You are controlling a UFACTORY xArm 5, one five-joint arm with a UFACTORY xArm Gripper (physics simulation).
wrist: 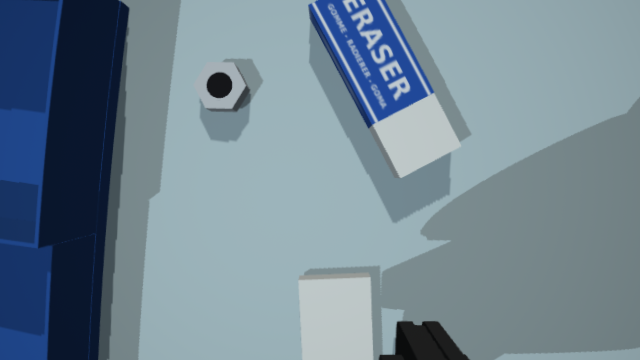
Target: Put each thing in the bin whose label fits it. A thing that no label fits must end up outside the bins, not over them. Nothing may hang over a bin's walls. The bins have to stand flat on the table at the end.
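Frame: origin at the arm's base, x ahead, y left, z up, level; millimetres.
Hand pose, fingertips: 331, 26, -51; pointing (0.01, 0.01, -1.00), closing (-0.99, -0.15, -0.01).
Observation:
Each offset is from my fingertips to the top centre of the thing, as dx, dy, dz. "*": to the spot under its first point. Level surfaces: height alone.
An eraser with a blue sleeve marked "ERASER" @(+28, -96, +8) [380, 65] lies slanted at the top centre right, its bare white end toward the lower right. A grey hex nut @(+83, -85, +3) [236, 101] lies flat to its left. A plain white block @(+28, -1, +2) [336, 317] lies at the bottom centre, cut off by the view's edge. My gripper [419, 331] is shut and empty at the bottom edge, right of the white block; it shows only in part. Two blue bins show in part at the left, an upper one @(* +122, -63, +19) [77, 125] and a lower one @(* +119, -5, +14) [72, 300]. Their labels do not show.
The bins' walls run down the left side, left of the nut and the white block. The nut lies between the upper bin and the eraser. A large shadow covers the pale table @(dz -5) [280, 200] at the right.

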